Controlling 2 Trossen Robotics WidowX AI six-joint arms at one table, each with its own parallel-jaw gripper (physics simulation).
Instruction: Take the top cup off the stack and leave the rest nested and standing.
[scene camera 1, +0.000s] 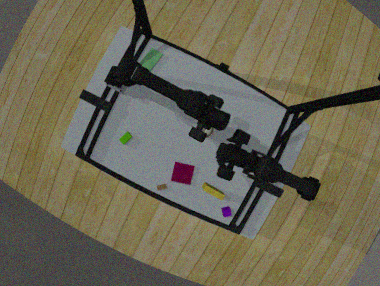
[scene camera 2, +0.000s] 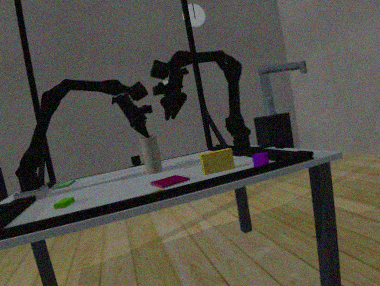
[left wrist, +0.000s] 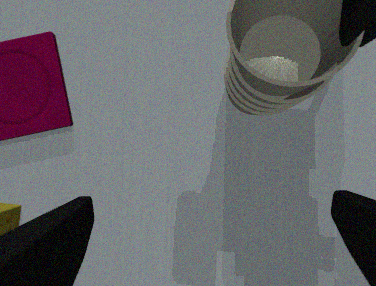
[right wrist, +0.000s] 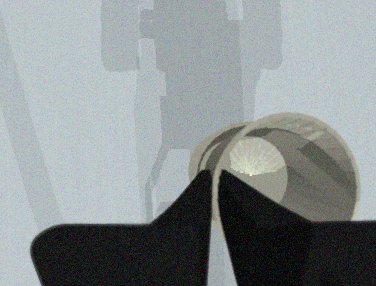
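Where they show: left gripper, fingertip midpoint: (scene camera 2: 169, 119) (left wrist: 212, 204); right gripper, fingertip midpoint: (left wrist: 348, 40) (right wrist: 212, 178); left arm's base at its link origin: (scene camera 2: 242, 148); right arm's base at its link origin: (scene camera 2: 31, 189).
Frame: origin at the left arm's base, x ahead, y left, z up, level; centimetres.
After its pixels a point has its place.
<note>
A stack of beige cups (scene camera 1: 209, 131) (scene camera 2: 151, 157) {x 41.2, y -2.3, z 4.9 cm} (left wrist: 243, 99) {x 37.7, y -3.5, z 5.1 cm} stands upright near the middle of the grey table (scene camera 1: 160, 119) {x 61.6, y -1.3, z -2.1 cm}. The top cup (left wrist: 235, 57) {x 38.9, y -1.6, z 12.7 cm} (right wrist: 300, 176) {x 40.5, y -2.4, z 9.3 cm} sits nested in it. My right gripper (scene camera 1: 202, 130) (scene camera 2: 145, 132) {x 39.8, y -8.3, z 12.6 cm} (right wrist: 212, 178) {x 39.8, y -8.3, z 12.6 cm} is shut on the top cup's rim, with one finger inside and one outside. My left gripper (scene camera 1: 226, 167) (scene camera 2: 170, 114) {x 31.5, y 0.3, z 18.6 cm} is open and empty. It hangs high above the table, to the right of the stack in scene camera 2. One of its fingers shows at the bottom left of the left wrist view.
A magenta flat tile (scene camera 1: 182, 173) {x 40.6, y 18.9, z -1.3 cm} (scene camera 2: 169, 181) {x 41.0, y 20.9, z -1.3 cm} (left wrist: 54, 85) {x 40.6, y 14.7, z -1.3 cm}, a yellow sponge (scene camera 1: 213, 190) {x 24.0, y 19.6, z 4.8 cm} (scene camera 2: 217, 160) {x 23.5, y 22.0, z 1.8 cm}, a purple cube (scene camera 1: 226, 211) {x 11.7, y 28.1, z 1.8 cm} (scene camera 2: 260, 159) {x 12.1, y 30.4, z 0.3 cm} and a small brown block (scene camera 1: 161, 186) {x 47.6, y 29.5, z -1.4 cm} lie near the front edge. A green block (scene camera 1: 125, 138) {x 73.9, y 14.5, z -0.7 cm} (scene camera 2: 64, 202) {x 73.5, y 17.0, z -0.7 cm} and a pale green tile (scene camera 1: 151, 59) {x 79.2, y -27.7, z -1.1 cm} (scene camera 2: 63, 184) {x 79.5, y -23.8, z -1.1 cm} lie apart.
</note>
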